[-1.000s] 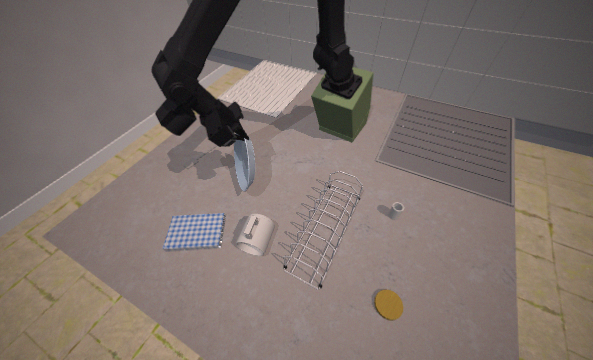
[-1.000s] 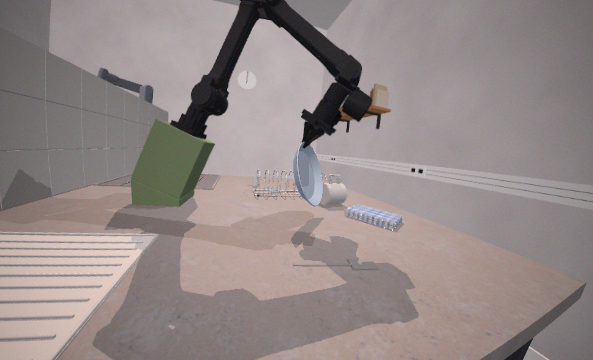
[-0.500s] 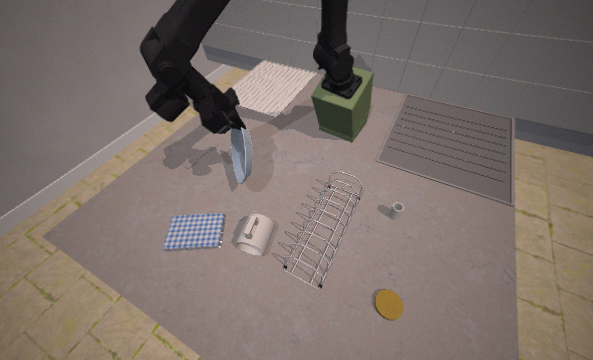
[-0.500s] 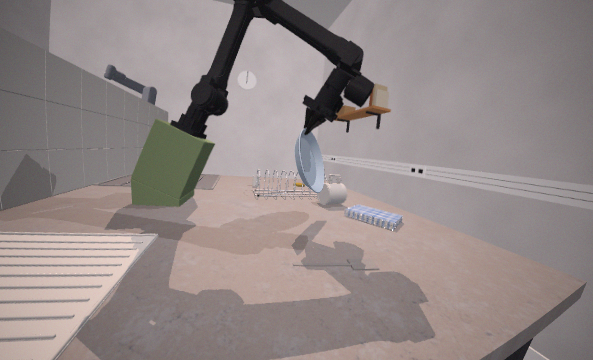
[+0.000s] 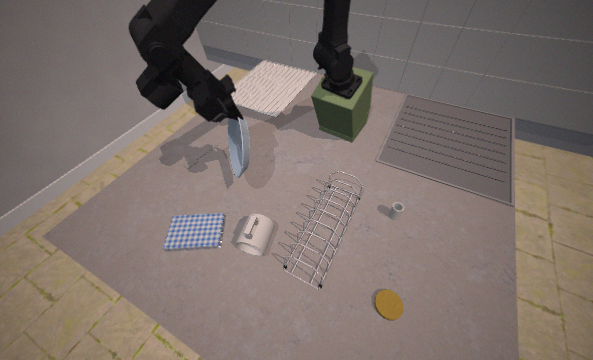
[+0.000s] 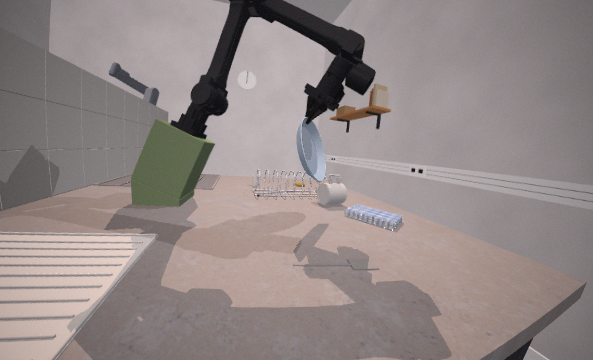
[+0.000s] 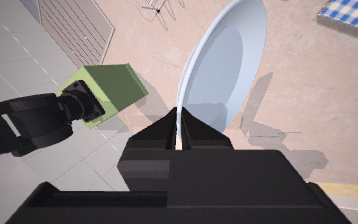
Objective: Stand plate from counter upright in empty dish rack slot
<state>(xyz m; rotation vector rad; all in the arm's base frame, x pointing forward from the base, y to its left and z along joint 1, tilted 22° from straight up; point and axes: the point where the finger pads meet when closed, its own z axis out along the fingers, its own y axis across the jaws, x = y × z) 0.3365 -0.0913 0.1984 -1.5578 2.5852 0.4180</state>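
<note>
My hand is 90 mm above the pale blue plate, 20 mm short of it and 10 mm to the left of it. Round my hand: grey drain mat (650 mm behind, 460 mm to the left, 300 mm below); then disc (550 mm to the left, 290 mm below, 70 mm ahead); then small white cup (450 mm to the left, 280 mm below, 180 mm behind).
</note>
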